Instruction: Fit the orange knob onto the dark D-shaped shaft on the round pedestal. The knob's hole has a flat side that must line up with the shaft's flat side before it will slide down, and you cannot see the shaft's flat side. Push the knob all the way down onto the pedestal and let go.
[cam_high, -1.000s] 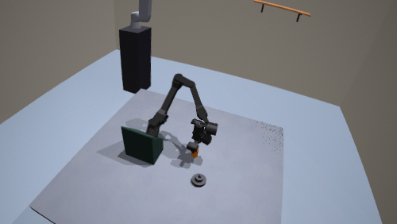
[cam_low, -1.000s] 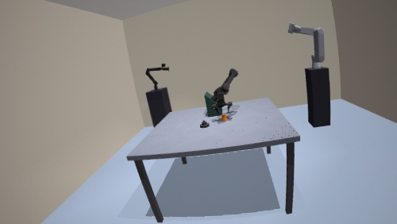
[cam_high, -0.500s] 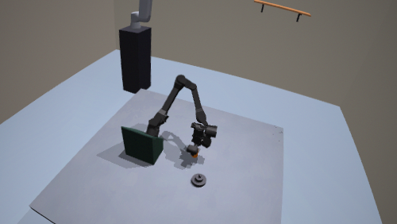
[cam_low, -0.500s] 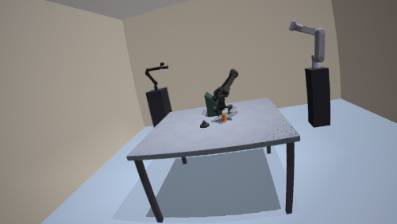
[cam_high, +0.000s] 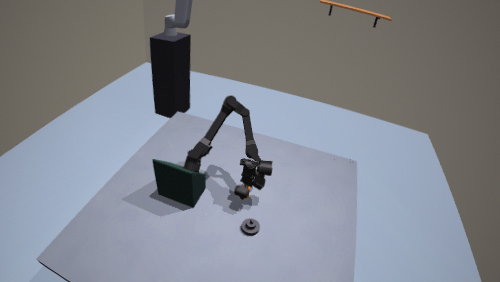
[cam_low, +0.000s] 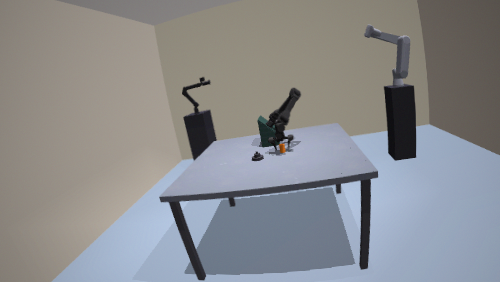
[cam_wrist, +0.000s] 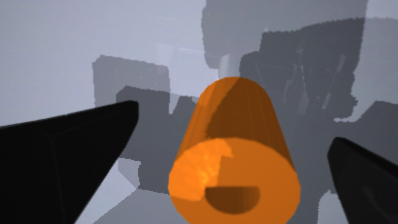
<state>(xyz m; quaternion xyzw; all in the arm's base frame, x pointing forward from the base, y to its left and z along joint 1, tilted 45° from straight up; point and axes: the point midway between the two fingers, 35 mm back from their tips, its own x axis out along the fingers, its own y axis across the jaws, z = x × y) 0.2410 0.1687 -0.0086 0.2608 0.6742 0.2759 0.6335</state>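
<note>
My gripper tip is 1 cm below the orange knob. Also, from my gripper tip: pedestal: 10 cm ahead, 17 cm to the right, 1 cm above.
</note>
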